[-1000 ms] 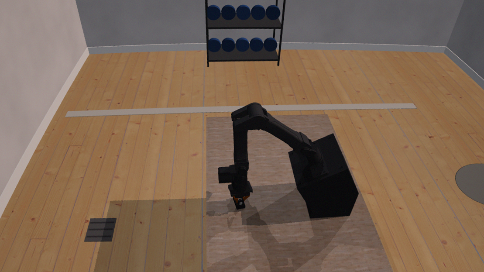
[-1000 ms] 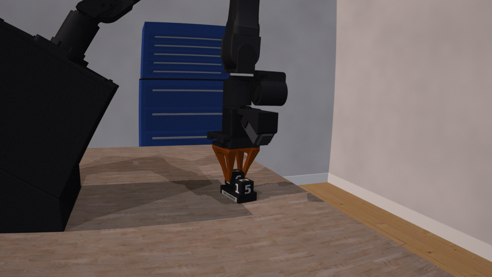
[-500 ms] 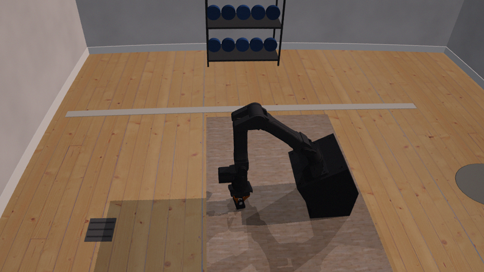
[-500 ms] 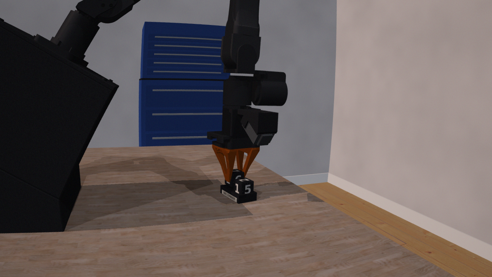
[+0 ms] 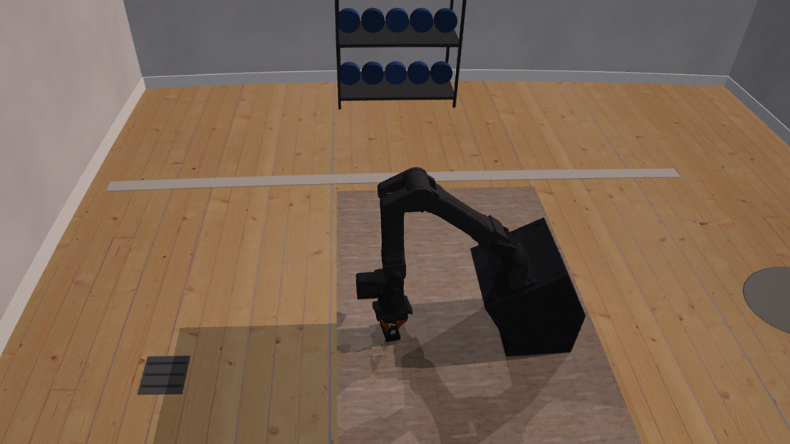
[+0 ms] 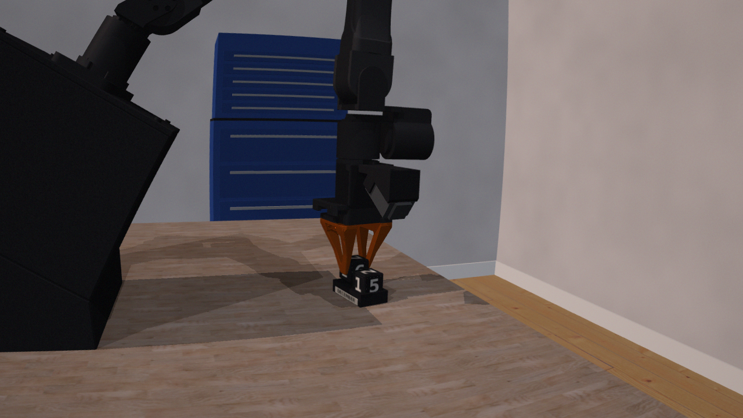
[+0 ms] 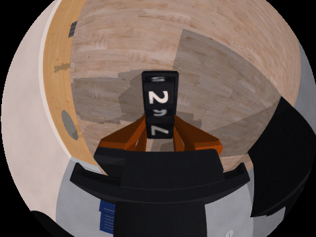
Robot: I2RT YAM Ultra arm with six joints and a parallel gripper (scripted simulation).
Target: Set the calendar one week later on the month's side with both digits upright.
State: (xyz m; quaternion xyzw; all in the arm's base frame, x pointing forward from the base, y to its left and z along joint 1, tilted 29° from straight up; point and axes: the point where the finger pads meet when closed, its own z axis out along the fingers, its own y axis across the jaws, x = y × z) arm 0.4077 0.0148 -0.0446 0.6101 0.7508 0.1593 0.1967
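Now: the black tray 2 cm to the right of my hand and 3 cm below it.
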